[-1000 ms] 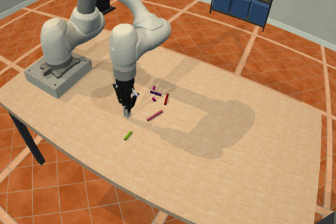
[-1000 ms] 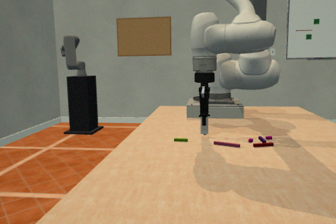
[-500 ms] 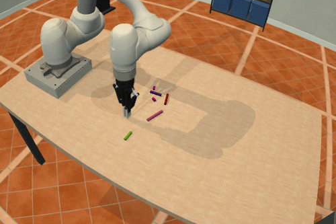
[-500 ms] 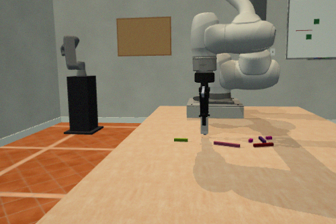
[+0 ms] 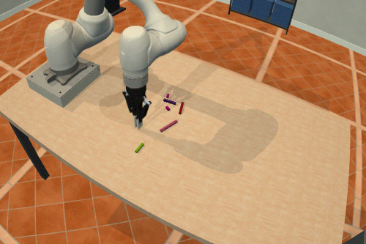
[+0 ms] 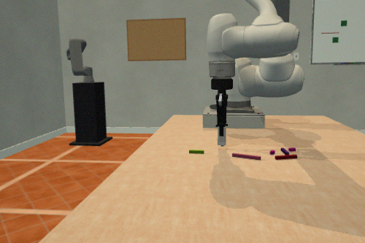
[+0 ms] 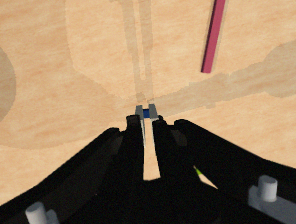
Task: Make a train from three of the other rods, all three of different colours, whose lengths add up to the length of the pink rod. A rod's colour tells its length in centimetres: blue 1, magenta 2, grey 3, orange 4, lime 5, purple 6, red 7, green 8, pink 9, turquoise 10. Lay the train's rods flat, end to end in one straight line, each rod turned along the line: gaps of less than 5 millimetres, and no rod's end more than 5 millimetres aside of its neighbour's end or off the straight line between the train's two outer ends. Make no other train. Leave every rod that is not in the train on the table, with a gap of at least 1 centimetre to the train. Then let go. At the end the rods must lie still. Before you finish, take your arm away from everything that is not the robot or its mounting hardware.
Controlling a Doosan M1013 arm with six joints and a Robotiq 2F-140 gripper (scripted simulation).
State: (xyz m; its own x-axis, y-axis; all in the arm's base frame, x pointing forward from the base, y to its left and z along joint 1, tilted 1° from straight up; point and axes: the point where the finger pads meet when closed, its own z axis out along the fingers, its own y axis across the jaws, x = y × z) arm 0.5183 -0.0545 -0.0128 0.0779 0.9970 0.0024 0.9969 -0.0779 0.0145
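Now: the blue rod 3 cm below my hand. Also, from my hand: pink rod (10 cm ahead, 8 cm to the left, 4 cm below); then lime rod (6 cm ahead, 8 cm to the right, 4 cm below); then purple rod (3 cm ahead, 21 cm to the left, 4 cm below).
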